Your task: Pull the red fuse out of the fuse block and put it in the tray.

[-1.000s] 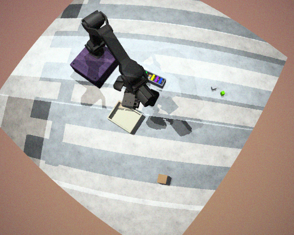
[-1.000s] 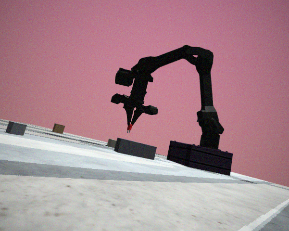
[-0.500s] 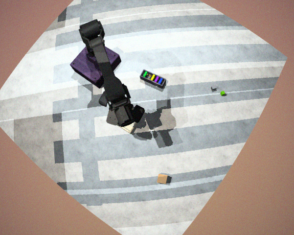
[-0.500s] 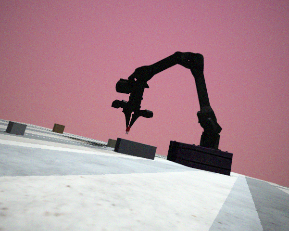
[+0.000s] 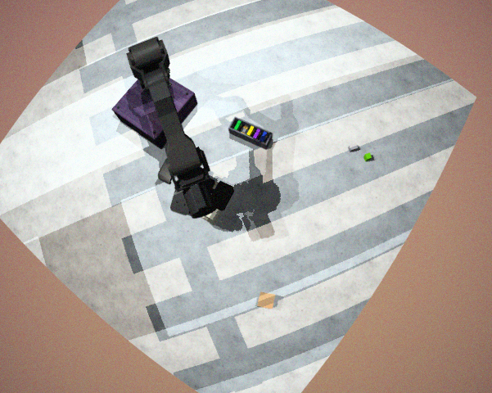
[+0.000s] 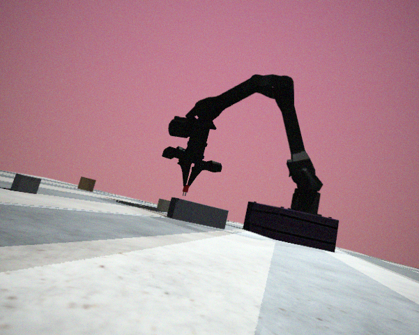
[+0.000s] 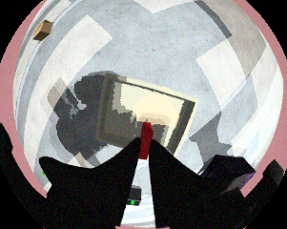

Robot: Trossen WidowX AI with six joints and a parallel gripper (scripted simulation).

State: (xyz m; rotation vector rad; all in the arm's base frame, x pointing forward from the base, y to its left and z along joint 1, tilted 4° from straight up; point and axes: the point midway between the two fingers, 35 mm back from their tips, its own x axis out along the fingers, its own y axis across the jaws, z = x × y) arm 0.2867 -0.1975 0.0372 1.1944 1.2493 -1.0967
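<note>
The red fuse lies 10 mm below my gripper tip. Round my gripper tip: brown cube: 300 mm ahead, 150 mm to the right, 60 mm below; then small dark piece: 350 mm to the left, 290 mm ahead, 70 mm below; then cream tray: 80 mm below.
</note>
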